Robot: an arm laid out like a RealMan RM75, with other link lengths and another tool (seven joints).
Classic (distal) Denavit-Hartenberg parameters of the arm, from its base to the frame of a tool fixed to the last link. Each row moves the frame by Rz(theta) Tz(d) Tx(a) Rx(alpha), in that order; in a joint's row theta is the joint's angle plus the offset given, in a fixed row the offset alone. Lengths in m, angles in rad.
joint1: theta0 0, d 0.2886, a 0, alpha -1.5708
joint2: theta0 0, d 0, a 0, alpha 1.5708
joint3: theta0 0, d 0.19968, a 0, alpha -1.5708
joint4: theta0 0, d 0, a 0, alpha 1.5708
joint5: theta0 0, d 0.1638, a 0, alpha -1.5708
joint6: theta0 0, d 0, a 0, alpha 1.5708
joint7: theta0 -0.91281, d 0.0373, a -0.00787, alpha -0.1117
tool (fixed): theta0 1.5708, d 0.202, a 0, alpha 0
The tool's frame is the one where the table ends.
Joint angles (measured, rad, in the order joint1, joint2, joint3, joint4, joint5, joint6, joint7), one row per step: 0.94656, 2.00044, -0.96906, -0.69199, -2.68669, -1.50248, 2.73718; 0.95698, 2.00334, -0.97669, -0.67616, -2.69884, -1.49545, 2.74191; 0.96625, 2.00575, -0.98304, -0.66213, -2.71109, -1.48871, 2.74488; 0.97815, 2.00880, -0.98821, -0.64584, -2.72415, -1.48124, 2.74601; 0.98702, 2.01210, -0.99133, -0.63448, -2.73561, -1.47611, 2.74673; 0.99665, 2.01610, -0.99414, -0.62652, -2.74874, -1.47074, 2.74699; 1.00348, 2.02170, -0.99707, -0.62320, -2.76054, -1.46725, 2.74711; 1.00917, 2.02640, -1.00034, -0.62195, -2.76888, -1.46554, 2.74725; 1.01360, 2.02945, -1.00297, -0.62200, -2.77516, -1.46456, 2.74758
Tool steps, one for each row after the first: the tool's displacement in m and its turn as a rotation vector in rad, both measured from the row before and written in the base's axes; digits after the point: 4 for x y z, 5 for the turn. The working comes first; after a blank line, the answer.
Tool pose at each row, in the base's axes (x y z in m, rotation vector in rad; the steps are taken from these numbers as rounded here): 0.1964, 0.3033, -0.0191, -1.65921, 2.32773, -0.37212; 0.1979, 0.3022, -0.0210, -1.65477, 2.31814, -0.39509; 0.1997, 0.3013, -0.0224, -1.65132, 2.30702, -0.41578; 0.2009, 0.3005, -0.0241, -1.65151, 2.29368, -0.43743; 0.2018, 0.2997, -0.0254, -1.65190, 2.28277, -0.45452; 0.2024, 0.2998, -0.0264, -1.65496, 2.26700, -0.46937; 0.2027, 0.2995, -0.0277, -1.65935, 2.25257, -0.48255; 0.2026, 0.2993, -0.0286, -1.66460, 2.24031, -0.49303; 0.2024, 0.2994, -0.0291, -1.66857, 2.23006, -0.49998

0.0015, -0.0011, -0.0019, -0.00934, -0.01560, 0.00013; 0.0018, -0.0009, -0.0014, -0.00796, -0.01537, 0.00158; 0.0012, -0.0008, -0.0017, -0.00944, -0.01517, 0.00429; 0.0009, -0.0008, -0.0013, -0.00755, -0.01203, 0.00368; 0.0006, 0.0001, -0.0010, -0.00582, -0.01320, 0.00769; 0.0003, -0.0003, -0.0013, -0.00582, -0.01106, 0.00783; -0.0001, -0.0002, -0.0009, -0.00519, -0.00833, 0.00745; -0.0002, 0.0001, -0.0005, -0.00307, -0.00664, 0.00628
